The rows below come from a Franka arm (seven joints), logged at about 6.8 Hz.
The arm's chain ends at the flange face. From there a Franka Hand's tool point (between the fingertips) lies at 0.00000 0.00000 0.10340 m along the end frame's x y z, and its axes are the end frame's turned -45 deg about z.
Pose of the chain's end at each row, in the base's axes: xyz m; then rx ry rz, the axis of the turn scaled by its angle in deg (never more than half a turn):
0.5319, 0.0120, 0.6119, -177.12, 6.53, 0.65
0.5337, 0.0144, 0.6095, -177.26, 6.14, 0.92
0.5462, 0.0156, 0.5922, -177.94, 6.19, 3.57
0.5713, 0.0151, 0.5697, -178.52, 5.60, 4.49
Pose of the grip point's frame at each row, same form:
0.5313, 0.0170, 0.5086, -166.18, -61.76, -1.03
0.5328, 0.0192, 0.5062, -166.09, -62.15, -0.71
0.5422, 0.0192, 0.4889, -166.10, -62.13, 2.15
0.5662, 0.0177, 0.4665, -166.16, -62.80, 3.33

